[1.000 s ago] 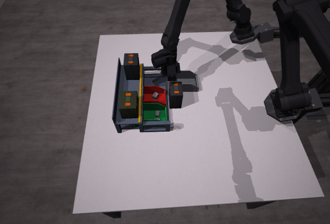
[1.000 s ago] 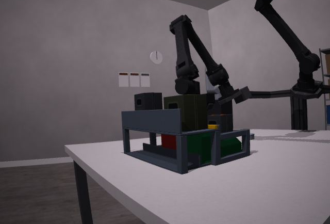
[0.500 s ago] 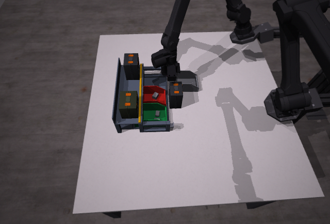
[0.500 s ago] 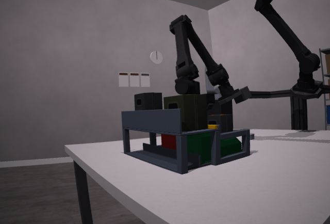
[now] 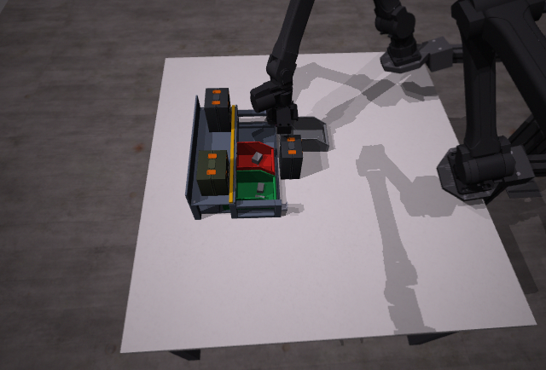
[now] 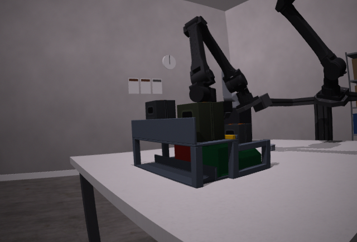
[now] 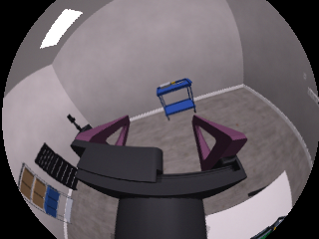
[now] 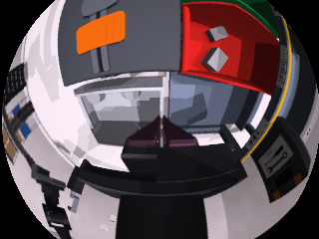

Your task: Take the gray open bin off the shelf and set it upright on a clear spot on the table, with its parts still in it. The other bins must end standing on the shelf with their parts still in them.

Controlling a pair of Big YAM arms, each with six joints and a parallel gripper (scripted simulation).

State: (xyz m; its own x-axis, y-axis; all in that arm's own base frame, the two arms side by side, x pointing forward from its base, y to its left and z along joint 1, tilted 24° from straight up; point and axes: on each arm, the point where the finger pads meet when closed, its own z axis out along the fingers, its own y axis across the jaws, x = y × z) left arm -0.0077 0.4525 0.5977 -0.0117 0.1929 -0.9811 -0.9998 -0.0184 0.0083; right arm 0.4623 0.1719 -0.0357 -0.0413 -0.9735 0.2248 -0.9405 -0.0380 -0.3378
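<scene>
My right hand is 80 mm past the gray bin, 30 mm above it and 10 mm to the right of it. The rest, counted from my right hand: green bin 210 mm to the left, 140 mm ahead, 30 mm below; then red bin 130 mm ahead, 90 mm to the left, 30 mm below; then shelf 150 mm ahead, 90 mm to the left.
</scene>
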